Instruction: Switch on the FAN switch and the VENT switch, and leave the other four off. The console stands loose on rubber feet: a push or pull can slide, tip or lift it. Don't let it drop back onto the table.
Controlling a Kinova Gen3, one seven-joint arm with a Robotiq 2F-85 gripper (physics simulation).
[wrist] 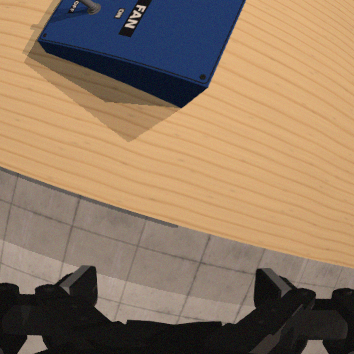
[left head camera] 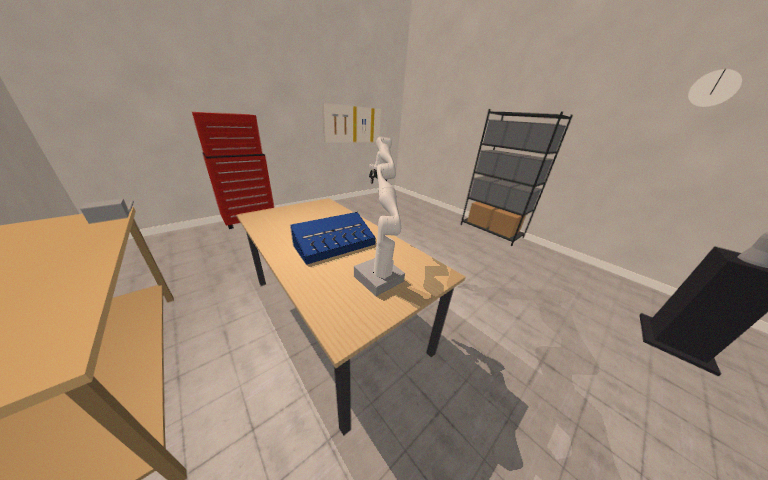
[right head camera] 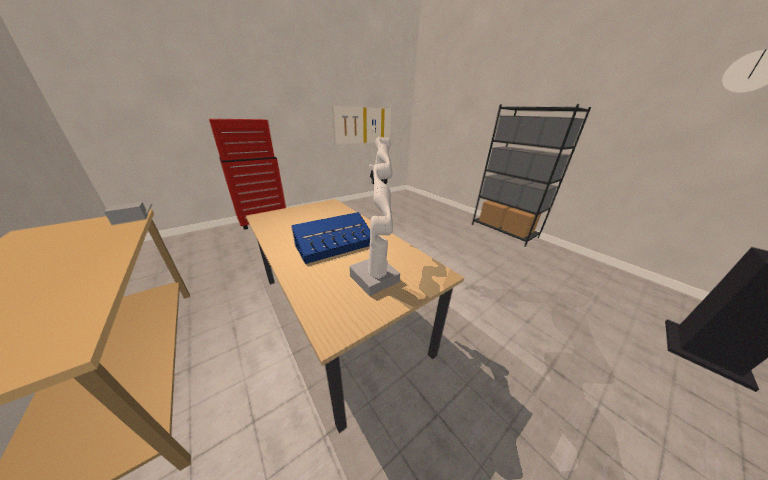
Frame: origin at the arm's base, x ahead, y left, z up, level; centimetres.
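Seen in the pictures: gripper, fingertip midpoint: (wrist: 175, 286) (left head camera: 376, 185); arm's base at its link origin: (left head camera: 381, 272) (right head camera: 376, 272).
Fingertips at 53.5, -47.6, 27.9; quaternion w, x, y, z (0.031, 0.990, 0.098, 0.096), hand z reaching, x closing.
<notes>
Offsets run from my fingertips to a thing's top centre, as dx, dy, dz. "spot": to the spot under its first point. Level surfaces: height alone.
The blue console (left head camera: 328, 227) (right head camera: 325, 226) (wrist: 170, 45) sits on the wooden table {dz -34.4} (left head camera: 317, 300) (right head camera: 317, 305) (wrist: 250, 175), with a row of several toggle levers along its sloped face. In the wrist view one end of it shows, with the FAN label {-7.2, +25.2, -22.8} (wrist: 132, 17) and a grey toggle lever {spot: -13.9, +26.0, -24.6} (wrist: 91, 7) between the OFF and ON marks. Which way this lever leans is unclear. The VENT label cannot be read in any view. My gripper (left head camera: 372, 176) (right head camera: 374, 177) (wrist: 175, 286) is open and empty, high above the table and apart from the console.
The arm's grey base (left head camera: 368, 280) (right head camera: 364, 279) stands on the table near the console. A second wooden table (left head camera: 50, 271) (right head camera: 62, 271) is at the left. A red tool cabinet (left head camera: 237, 175) (right head camera: 252, 178) and a shelf rack (left head camera: 517, 149) (right head camera: 529, 145) stand farther back.
</notes>
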